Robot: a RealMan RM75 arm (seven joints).
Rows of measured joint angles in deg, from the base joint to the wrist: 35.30, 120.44, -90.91, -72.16, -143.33, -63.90, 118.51; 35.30, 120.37, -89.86, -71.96, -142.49, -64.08, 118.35; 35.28, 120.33, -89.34, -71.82, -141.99, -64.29, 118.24; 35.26, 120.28, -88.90, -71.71, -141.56, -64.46, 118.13; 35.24, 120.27, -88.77, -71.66, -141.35, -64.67, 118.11; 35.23, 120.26, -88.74, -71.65, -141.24, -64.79, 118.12; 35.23, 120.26, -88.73, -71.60, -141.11, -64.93, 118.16; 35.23, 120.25, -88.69, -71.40, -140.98, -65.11, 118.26; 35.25, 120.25, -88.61, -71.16, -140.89, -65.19, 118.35; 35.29, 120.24, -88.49, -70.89, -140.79, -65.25, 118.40; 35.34, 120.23, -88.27, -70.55, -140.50, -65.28, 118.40; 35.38, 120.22, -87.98, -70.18, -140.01, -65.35, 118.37; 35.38, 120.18, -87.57, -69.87, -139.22, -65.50, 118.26; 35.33, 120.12, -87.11, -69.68, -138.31, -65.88, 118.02; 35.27, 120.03, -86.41, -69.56, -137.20, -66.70, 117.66; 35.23, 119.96, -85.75, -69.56, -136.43, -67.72, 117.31; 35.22, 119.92, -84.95, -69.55, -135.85, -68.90, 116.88; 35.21, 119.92, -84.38, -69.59, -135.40, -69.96, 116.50; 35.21, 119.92, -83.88, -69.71, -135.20, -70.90, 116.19; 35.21, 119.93, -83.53, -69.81, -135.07, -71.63, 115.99; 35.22, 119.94, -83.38, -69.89, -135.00, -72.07, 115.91
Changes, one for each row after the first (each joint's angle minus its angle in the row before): 0.00, -0.07, 1.05, 0.20, 0.84, -0.18, -0.16; -0.02, -0.04, 0.52, 0.14, 0.50, -0.21, -0.11; -0.02, -0.05, 0.44, 0.11, 0.43, -0.17, -0.11; -0.02, -0.01, 0.13, 0.05, 0.21, -0.21, -0.02; -0.01, -0.01, 0.03, 0.01, 0.11, -0.12, 0.01; 0.00, 0.00, 0.01, 0.05, 0.13, -0.14, 0.04; 0.00, -0.01, 0.04, 0.20, 0.13, -0.18, 0.10; 0.02, 0.00, 0.08, 0.24, 0.09, -0.08, 0.09; 0.04, -0.01, 0.12, 0.27, 0.10, -0.06, 0.05; 0.05, -0.01, 0.22, 0.34, 0.29, -0.03, 0.00; 0.04, -0.01, 0.29, 0.37, 0.49, -0.07, -0.03; 0.00, -0.04, 0.41, 0.31, 0.79, -0.15, -0.11; -0.05, -0.06, 0.46, 0.19, 0.91, -0.38, -0.24; -0.06, -0.09, 0.70, 0.12, 1.11, -0.82, -0.36; -0.04, -0.07, 0.66, 0.00, 0.77, -1.02, -0.35; -0.01, -0.04, 0.80, 0.01, 0.58, -1.18, -0.43; -0.01, 0.00, 0.57, -0.04, 0.45, -1.06, -0.38; 0.00, 0.00, 0.50, -0.12, 0.20, -0.94, -0.31; 0.00, 0.01, 0.35, -0.10, 0.13, -0.73, -0.20; 0.01, 0.01, 0.15, -0.08, 0.07, -0.44, -0.08
